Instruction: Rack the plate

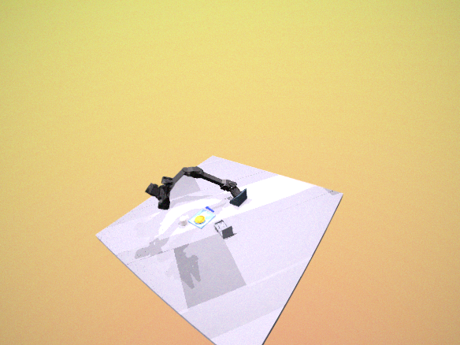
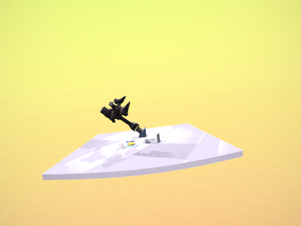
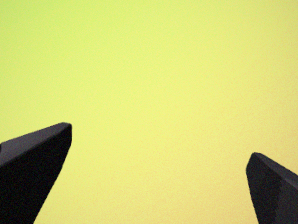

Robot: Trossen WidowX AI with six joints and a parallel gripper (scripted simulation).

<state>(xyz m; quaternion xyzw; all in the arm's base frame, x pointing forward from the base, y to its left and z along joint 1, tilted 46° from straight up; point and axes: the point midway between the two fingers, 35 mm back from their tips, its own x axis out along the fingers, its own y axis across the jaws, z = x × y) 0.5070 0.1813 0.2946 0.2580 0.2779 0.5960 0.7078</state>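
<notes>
The yellow plate lies 390 mm below my gripper tip, 190 mm behind it and 40 mm to the right of it. Round my gripper tip: grey dish rack 390 mm below, 210 mm behind, 150 mm to the left; then blue mat 410 mm below, 210 mm behind, 50 mm to the right; then small white cup 380 mm below, 120 mm to the right, 110 mm behind.
</notes>
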